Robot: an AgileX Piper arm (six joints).
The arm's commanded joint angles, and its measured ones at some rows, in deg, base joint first. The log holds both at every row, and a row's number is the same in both.
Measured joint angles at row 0:
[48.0 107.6 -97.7 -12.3 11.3 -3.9]
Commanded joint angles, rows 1 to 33:
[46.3 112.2 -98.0 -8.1 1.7 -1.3]
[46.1 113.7 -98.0 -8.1 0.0 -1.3]
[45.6 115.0 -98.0 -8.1 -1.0 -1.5]
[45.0 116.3 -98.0 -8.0 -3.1 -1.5]
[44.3 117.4 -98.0 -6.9 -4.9 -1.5]
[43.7 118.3 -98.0 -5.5 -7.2 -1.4]
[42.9 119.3 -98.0 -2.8 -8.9 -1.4]
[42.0 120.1 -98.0 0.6 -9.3 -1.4]
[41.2 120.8 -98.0 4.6 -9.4 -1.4]
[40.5 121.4 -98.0 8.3 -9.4 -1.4]
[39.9 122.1 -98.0 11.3 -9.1 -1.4]
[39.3 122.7 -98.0 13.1 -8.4 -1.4]
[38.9 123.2 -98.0 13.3 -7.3 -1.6]
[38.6 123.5 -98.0 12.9 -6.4 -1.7]
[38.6 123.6 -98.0 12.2 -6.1 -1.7]
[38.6 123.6 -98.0 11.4 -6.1 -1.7]
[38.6 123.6 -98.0 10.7 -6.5 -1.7]
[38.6 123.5 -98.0 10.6 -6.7 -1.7]
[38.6 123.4 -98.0 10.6 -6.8 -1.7]
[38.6 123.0 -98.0 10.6 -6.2 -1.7]
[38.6 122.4 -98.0 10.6 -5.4 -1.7]
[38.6 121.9 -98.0 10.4 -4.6 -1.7]
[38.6 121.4 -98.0 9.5 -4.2 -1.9]
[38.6 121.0 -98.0 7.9 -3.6 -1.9]
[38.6 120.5 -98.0 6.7 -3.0 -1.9]
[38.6 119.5 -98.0 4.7 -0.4 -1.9]
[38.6 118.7 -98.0 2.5 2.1 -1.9]
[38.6 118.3 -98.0 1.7 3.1 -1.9]
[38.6 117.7 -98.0 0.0 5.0 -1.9]
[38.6 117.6 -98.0 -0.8 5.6 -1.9]
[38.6 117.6 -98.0 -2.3 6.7 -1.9]
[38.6 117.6 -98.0 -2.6 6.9 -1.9]
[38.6 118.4 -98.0 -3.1 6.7 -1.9]
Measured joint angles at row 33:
[38.8 118.7 -97.7 0.0 6.5 -1.7]
